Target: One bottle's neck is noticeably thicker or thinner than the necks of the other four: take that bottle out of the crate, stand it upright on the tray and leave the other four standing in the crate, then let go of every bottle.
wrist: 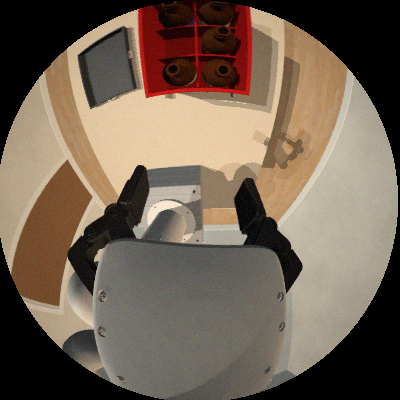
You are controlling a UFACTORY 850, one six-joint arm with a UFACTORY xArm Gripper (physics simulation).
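Observation:
A red crate [175,47] stands at the top of the wrist view, its far end cut off by the view's edge. Brown bottles stand upright in it: a near left one [180,72], a near right one [219,73], a middle right one [220,41], a far left one [174,15] and a far right one [216,12]. The middle left compartment is empty. I cannot tell from the necks which one differs. The dark grey tray [109,67] lies left of the crate with nothing on it. My gripper [194,181] is open and empty, apart from the crate and bottles.
The cream table top [185,130] extends between the crate and the arm's metal base plate [172,177]. Shadows fall right of the crate and on the wooden floor [320,105]. A brown panel [47,235] shows at the left.

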